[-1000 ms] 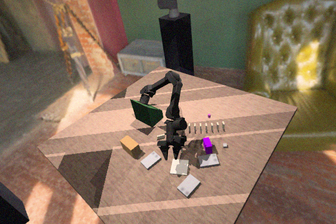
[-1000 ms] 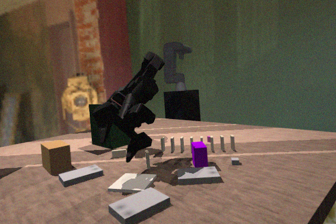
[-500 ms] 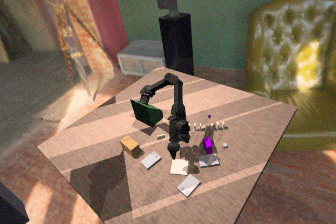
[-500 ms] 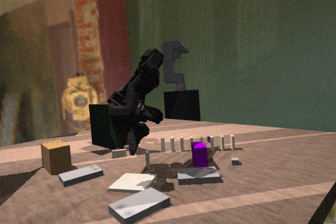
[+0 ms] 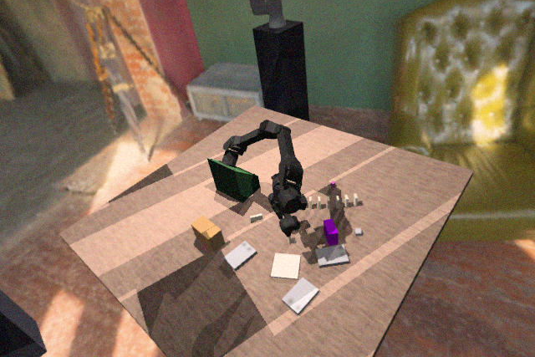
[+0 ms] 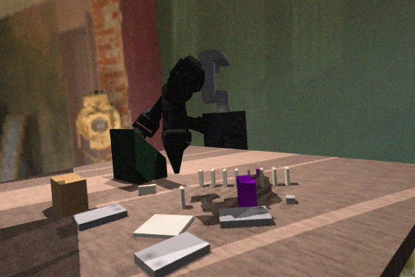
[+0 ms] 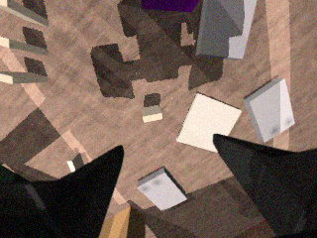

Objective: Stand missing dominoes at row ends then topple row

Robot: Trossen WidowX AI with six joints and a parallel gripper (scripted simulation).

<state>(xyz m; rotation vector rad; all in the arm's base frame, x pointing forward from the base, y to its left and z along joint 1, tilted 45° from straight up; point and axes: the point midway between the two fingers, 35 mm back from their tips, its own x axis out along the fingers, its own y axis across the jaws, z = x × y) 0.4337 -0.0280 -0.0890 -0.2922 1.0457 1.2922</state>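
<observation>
My gripper tip is 6 cm short of the white slab, 7 cm to the left of it and 9 cm above it. The rest, counted from my gripper tip: purple block 11 cm ahead, 13 cm to the left, 6 cm below; tan box 25 cm behind, 18 cm to the right, 6 cm below; small grey cube 17 cm ahead, 21 cm to the left, 9 cm below.
</observation>
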